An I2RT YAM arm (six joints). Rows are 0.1 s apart.
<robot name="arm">
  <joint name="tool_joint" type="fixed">
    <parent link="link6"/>
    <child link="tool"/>
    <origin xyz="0 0 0" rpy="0 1.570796 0"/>
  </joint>
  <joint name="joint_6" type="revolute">
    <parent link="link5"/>
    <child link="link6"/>
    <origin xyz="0.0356 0 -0.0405" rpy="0 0 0"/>
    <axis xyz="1 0 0"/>
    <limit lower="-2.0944" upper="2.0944"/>
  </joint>
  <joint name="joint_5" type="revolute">
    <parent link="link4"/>
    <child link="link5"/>
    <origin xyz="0.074 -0.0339 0.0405" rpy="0 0 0"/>
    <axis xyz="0 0 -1"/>
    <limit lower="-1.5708" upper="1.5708"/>
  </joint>
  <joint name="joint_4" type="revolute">
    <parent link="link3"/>
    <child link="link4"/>
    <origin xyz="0.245 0.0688 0.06" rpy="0 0 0"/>
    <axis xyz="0 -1 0"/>
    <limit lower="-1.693" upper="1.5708"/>
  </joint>
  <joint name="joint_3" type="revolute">
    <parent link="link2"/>
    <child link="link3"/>
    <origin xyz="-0.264 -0.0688 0" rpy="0 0 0"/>
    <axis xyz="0 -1 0"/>
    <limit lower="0" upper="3.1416"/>
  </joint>
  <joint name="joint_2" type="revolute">
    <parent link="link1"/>
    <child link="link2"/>
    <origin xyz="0.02 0.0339 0.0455" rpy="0 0 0"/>
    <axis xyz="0 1 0"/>
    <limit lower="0" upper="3.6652"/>
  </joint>
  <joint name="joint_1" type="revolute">
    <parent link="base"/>
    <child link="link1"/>
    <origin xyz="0 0 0.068" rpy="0 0 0"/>
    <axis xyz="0 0 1"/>
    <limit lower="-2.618" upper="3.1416"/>
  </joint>
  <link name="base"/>
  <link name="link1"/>
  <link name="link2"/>
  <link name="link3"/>
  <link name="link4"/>
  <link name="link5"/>
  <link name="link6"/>
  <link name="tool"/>
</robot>
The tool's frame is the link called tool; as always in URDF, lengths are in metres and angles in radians.
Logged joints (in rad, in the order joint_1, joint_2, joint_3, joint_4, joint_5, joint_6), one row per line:
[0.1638, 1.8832, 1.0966, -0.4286, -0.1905, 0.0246]
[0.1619, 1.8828, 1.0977, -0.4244, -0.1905, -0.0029]
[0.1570, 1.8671, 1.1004, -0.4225, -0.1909, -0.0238]
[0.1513, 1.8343, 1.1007, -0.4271, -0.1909, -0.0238]
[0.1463, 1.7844, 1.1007, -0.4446, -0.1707, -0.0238]
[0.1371, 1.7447, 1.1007, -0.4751, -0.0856, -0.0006]
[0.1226, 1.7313, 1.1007, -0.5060, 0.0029, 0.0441]
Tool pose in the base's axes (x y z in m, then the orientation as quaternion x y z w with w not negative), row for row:
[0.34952, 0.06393, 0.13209, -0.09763, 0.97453, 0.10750, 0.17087]
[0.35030, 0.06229, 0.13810, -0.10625, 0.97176, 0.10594, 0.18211]
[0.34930, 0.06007, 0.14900, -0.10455, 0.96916, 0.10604, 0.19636]
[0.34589, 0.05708, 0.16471, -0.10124, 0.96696, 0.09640, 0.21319]
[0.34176, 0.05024, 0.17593, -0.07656, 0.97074, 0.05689, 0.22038]
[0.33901, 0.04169, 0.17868, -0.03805, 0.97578, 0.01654, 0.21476]
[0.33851, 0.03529, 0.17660, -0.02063, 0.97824, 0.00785, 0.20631]
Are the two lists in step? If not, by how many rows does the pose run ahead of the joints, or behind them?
The pose runs 1 row ahead of the joints: the pose in row i belongs to the joints in row i + 1.
